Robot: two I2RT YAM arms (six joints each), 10 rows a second.
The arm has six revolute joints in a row. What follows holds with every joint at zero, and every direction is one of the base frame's.
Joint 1 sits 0.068 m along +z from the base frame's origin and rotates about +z.
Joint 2 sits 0.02 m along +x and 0.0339 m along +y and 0.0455 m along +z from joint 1 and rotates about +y.
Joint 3 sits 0.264 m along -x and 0.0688 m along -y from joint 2 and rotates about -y.
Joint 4 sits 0.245 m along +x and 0.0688 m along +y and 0.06 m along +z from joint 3 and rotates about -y.
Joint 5 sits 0.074 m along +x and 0.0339 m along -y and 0.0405 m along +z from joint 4 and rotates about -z.
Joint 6 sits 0.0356 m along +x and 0.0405 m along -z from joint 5 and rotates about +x.
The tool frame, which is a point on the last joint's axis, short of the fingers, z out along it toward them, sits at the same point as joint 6; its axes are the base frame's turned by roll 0, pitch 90 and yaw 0 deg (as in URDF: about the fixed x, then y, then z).
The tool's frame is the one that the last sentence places.
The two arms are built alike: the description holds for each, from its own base.
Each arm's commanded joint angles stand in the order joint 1, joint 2, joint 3, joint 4, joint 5, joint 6.
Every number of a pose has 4 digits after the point. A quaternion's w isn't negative.
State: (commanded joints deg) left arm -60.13 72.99 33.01 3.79 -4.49 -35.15; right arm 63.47 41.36 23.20 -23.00 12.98 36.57
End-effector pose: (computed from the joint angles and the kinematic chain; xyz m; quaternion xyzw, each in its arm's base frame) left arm 0.1306 -0.2218 0.1899 0.1754 0.8738 -0.3106 0.3305; right arm 0.0765 0.1353 0.1971 -0.1650 0.8908 0.2486 0.3428
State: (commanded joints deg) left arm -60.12 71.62 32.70 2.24 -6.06 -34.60; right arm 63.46 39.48 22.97 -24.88 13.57 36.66
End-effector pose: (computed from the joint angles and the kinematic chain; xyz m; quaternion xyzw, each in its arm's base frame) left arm 0.1292 -0.2173 0.1914 0.1740 0.8756 -0.2976 0.3383; right arm 0.0743 0.1302 0.1974 -0.1624 0.8916 0.2442 0.3449
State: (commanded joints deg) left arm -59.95 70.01 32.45 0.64 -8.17 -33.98; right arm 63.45 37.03 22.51 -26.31 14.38 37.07
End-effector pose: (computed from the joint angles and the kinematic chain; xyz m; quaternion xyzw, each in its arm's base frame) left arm 0.1285 -0.2120 0.1942 0.1695 0.8767 -0.2823 0.3507; right arm 0.0721 0.1245 0.1982 -0.1552 0.8903 0.2446 0.3514
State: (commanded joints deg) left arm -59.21 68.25 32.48 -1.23 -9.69 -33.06; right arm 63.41 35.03 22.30 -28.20 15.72 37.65
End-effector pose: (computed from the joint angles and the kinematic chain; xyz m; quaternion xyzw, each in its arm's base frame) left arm 0.1296 -0.2058 0.1985 0.1650 0.8771 -0.2682 0.3626; right arm 0.0703 0.1189 0.1986 -0.1455 0.8911 0.2385 0.3575
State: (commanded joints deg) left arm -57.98 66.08 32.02 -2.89 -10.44 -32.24; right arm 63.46 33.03 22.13 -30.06 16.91 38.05
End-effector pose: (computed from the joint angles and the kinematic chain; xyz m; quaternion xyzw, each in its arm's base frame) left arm 0.1309 -0.1972 0.2018 0.1589 0.8777 -0.2576 0.3715; right arm 0.0683 0.1136 0.1992 -0.1384 0.8913 0.2333 0.3633
